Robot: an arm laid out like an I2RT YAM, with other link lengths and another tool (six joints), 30 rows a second.
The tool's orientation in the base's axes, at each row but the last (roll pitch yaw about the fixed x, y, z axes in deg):
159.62 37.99 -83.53
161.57 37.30 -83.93
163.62 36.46 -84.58
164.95 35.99 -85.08
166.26 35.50 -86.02
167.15 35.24 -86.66
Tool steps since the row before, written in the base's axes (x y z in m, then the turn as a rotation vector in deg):
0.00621 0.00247 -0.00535 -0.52 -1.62 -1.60
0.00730 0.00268 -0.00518 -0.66 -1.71 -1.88
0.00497 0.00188 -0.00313 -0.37 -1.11 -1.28
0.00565 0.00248 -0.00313 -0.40 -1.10 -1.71
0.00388 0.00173 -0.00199 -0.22 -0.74 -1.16
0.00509 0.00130 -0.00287 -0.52 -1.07 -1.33
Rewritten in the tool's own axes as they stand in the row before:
0.00191 -0.00789 0.00272 2.21 0.55 0.53
0.00163 -0.00882 0.00261 2.44 0.63 0.75
0.00073 -0.00586 0.00177 1.62 0.34 0.51
0.00023 -0.00660 0.00206 1.86 0.28 0.86
-0.00003 -0.00446 0.00145 1.26 0.14 0.57
0.00084 -0.00568 0.00170 1.62 0.46 0.60

